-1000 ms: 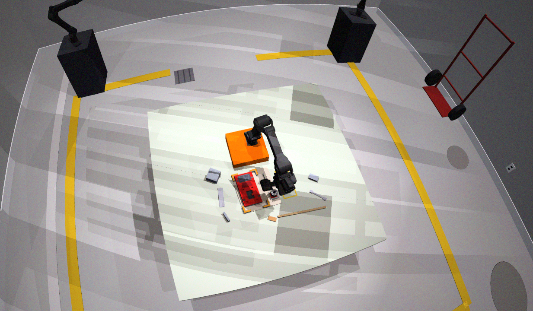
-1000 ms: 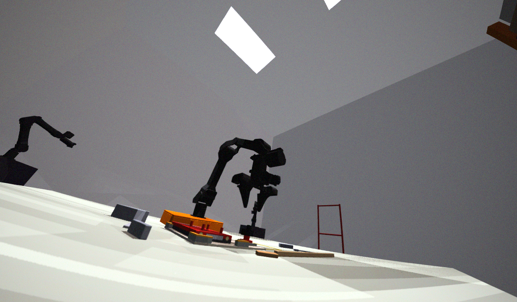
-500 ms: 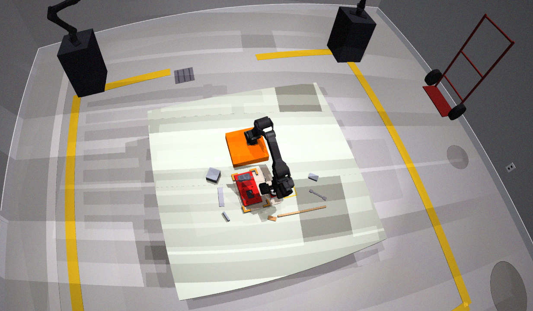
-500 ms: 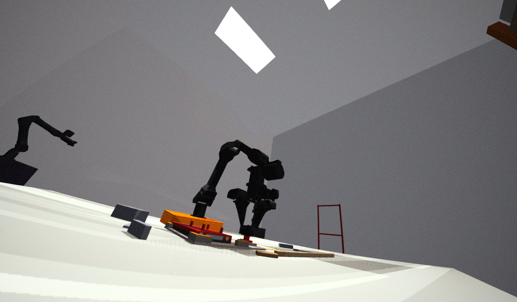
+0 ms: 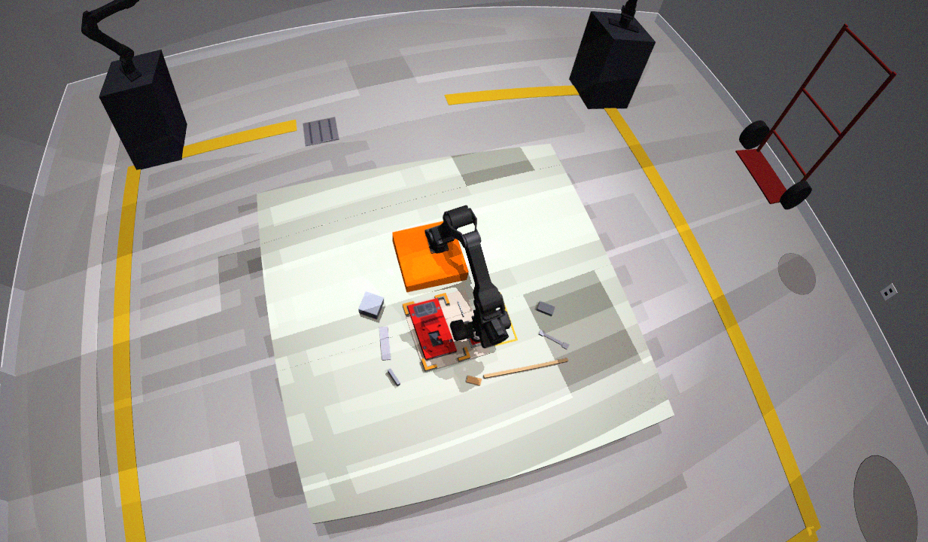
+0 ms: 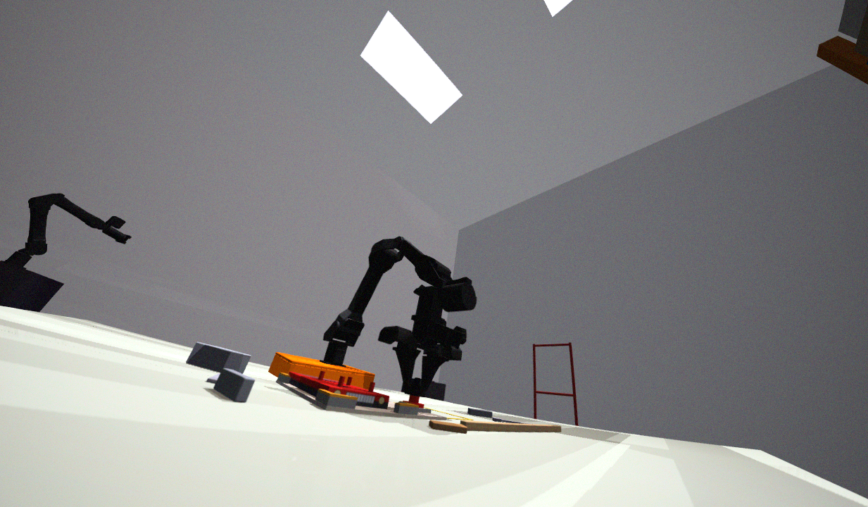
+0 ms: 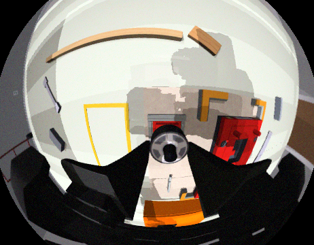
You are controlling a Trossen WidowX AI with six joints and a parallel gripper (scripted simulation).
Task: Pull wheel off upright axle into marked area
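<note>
My gripper tip is right at the wheel. Also, from my gripper tip: small wooden block 14 cm ahead, 4 cm to the right, 4 cm below; upright axle right at my gripper tip; wooden strip 14 cm ahead, 14 cm to the left, 3 cm below.
</note>
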